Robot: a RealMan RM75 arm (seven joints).
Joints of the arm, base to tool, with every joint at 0 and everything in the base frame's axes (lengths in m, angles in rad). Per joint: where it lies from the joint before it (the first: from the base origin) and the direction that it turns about. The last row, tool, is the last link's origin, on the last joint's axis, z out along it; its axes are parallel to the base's.
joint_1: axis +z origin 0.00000 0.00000 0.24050
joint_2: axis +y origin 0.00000 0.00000 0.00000
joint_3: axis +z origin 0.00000 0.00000 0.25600
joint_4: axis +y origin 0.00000 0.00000 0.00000
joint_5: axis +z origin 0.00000 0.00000 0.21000
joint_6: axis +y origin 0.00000 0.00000 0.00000
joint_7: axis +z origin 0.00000 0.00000 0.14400
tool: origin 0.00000 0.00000 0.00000
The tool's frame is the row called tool.
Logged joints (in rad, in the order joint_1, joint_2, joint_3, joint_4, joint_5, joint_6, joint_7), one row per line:
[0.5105 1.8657 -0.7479 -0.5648 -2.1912 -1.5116 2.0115]
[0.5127 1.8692 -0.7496 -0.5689 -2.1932 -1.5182 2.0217]
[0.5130 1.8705 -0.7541 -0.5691 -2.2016 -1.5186 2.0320]
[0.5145 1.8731 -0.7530 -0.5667 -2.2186 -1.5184 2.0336]
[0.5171 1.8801 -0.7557 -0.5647 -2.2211 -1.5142 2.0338]
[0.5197 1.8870 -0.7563 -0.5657 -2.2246 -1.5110 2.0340]
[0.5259 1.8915 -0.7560 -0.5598 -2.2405 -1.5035 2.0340]
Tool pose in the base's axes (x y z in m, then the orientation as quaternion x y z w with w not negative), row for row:
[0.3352 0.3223 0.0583 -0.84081 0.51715 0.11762 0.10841]
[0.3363 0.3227 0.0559 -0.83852 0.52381 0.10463 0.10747]
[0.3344 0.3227 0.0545 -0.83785 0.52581 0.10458 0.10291]
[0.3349 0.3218 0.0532 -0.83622 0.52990 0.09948 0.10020]
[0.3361 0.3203 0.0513 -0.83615 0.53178 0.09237 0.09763]
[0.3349 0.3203 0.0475 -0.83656 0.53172 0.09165 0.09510]
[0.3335 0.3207 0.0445 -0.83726 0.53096 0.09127 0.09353]
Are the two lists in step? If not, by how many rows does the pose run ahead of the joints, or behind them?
The pose runs 1 row behind the joints: the pose in row i belongs to the joints in row i - 1.
